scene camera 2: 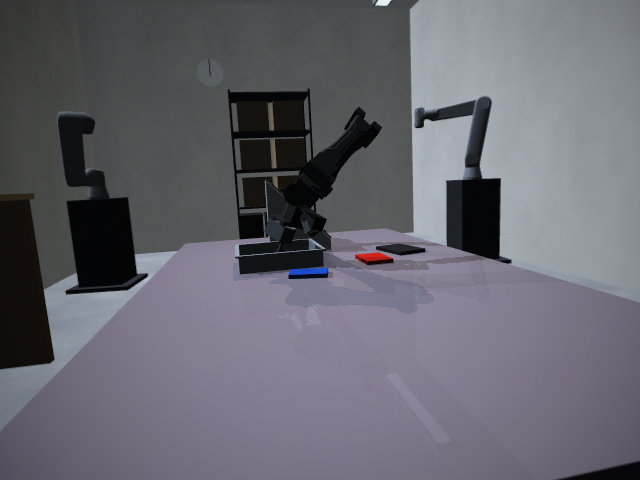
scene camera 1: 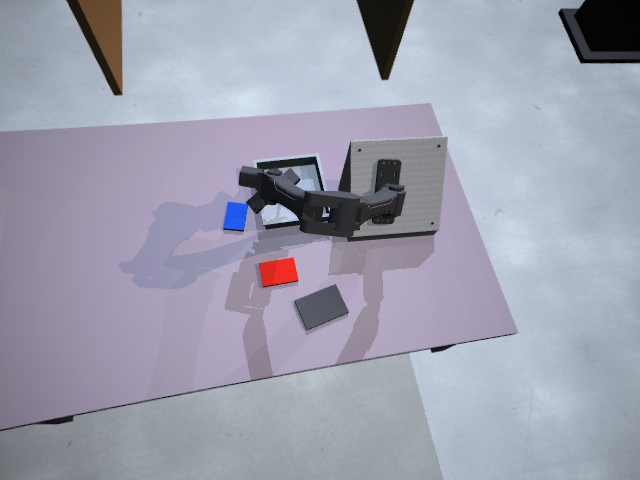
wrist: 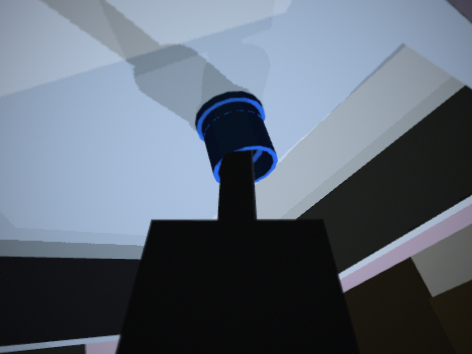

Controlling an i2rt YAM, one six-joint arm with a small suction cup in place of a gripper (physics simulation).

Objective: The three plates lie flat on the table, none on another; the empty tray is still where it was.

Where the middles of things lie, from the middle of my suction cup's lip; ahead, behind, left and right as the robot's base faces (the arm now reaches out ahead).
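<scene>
There's a dark grey plate (scene camera 1: 315, 309) that sits 40 cm to the left of my suction cup, 10 cm behind it and 1 cm below it. Going by their middles, that dark grey plate is the farthest from my suction cup of the things named here. A red plate (scene camera 1: 283, 271) is 28 cm to the left of my suction cup, 2 cm ahead of it and 1 cm below it. As for the grey tray (scene camera 2: 304, 253), my suction cup is 1 cm to the right of it, 3 cm past it and 1 cm below it.
</scene>
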